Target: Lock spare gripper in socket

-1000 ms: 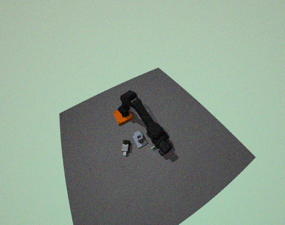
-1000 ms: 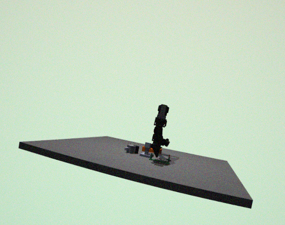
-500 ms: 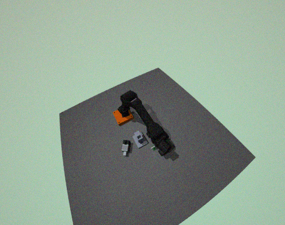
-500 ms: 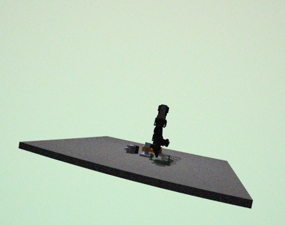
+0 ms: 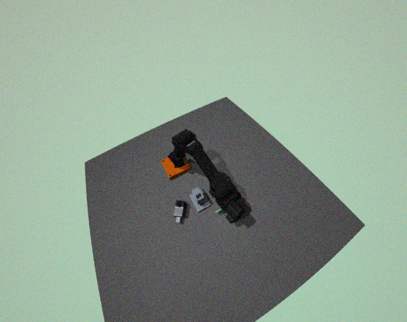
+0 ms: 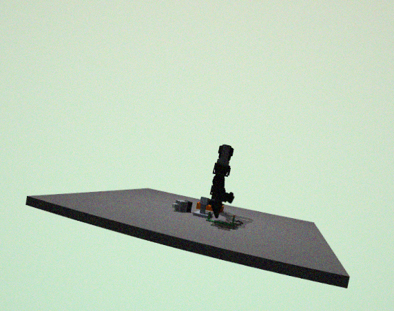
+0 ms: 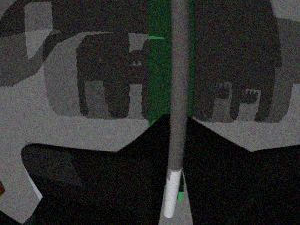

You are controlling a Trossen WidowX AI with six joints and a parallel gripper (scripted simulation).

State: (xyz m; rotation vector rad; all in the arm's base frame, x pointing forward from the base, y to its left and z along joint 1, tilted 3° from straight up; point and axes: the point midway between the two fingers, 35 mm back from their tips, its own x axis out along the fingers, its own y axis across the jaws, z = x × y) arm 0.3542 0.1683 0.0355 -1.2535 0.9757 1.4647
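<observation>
Now: gripper tip 10 mm past the green rest and 20 mm to the right of it. Also, from my gripper tip: grey mount 80 mm behind, 110 mm to the right, 30 mm above; spare gripper 50 mm behind, 230 mm to the right, 10 mm above.
</observation>
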